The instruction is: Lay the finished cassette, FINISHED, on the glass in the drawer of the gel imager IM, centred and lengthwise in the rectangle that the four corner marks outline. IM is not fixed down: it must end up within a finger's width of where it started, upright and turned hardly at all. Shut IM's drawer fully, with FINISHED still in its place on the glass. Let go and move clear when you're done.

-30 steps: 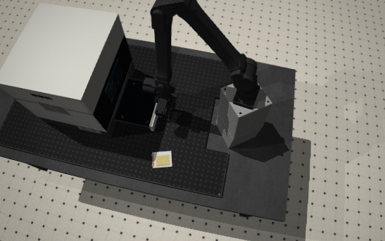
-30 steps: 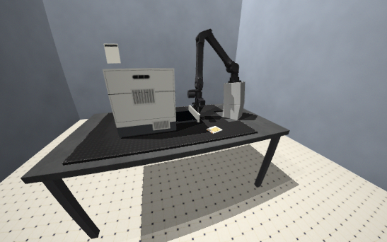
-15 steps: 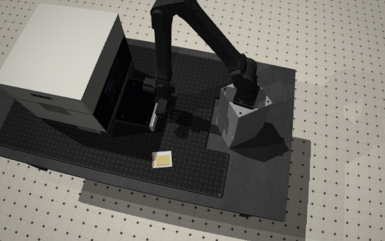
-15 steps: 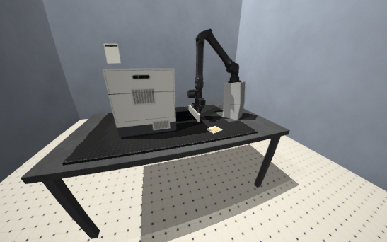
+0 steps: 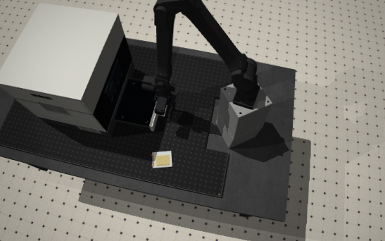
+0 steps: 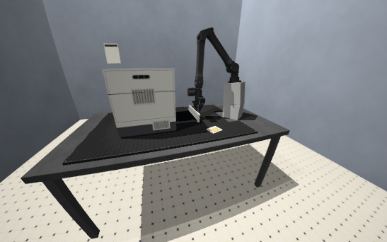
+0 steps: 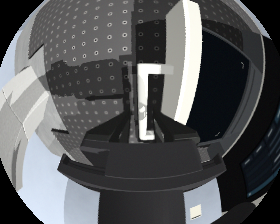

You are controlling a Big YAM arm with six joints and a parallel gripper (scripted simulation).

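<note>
Right now the finished cassette is 80 mm behind my hand, 270 mm to the left of it and 60 mm below it. Also, from my hand: imager drawer: 150 mm ahead, 30 mm to the left, 30 mm below.
</note>
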